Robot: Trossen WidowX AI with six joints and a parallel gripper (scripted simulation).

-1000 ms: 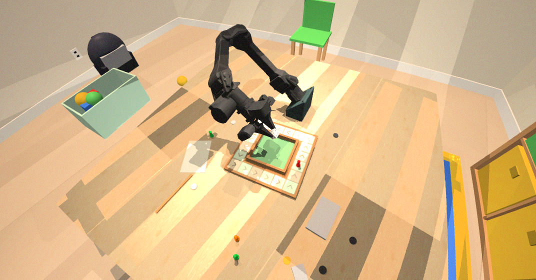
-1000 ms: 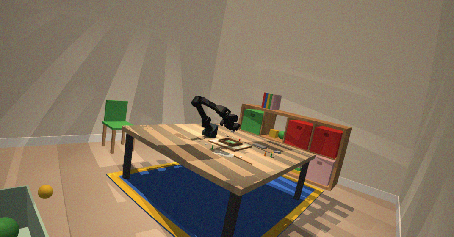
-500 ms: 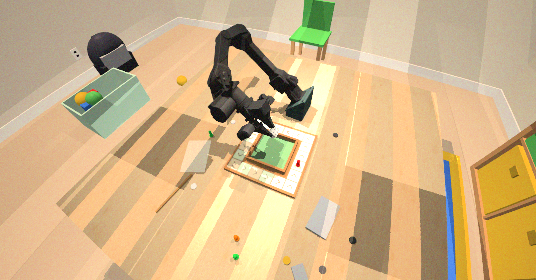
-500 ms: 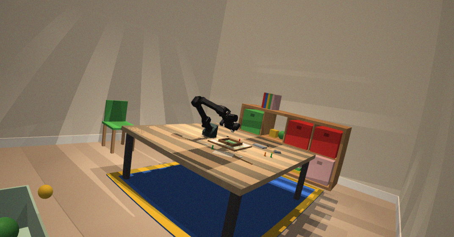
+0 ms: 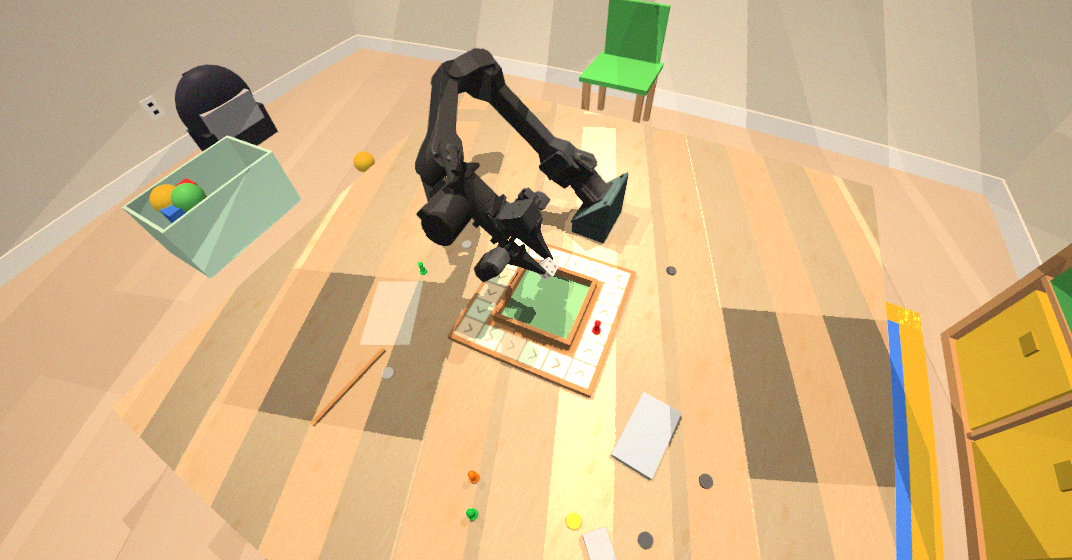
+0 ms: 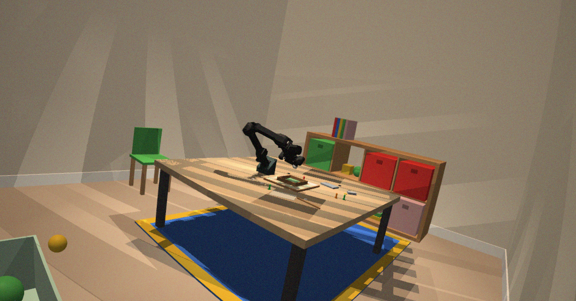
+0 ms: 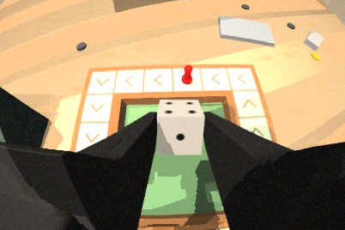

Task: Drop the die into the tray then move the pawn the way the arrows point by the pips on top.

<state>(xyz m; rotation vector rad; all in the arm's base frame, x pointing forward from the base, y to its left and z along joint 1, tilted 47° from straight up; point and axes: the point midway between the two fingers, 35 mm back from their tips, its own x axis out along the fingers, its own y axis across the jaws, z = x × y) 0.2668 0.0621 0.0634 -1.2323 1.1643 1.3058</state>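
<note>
Right now my gripper tip is 10 mm above the white die. Also, from my gripper tip: green dice tray 120 mm below; then grey card 140 mm ahead, 260 mm to the left, 120 mm below; then red pawn 10 mm ahead, 110 mm to the left, 100 mm below.
</note>
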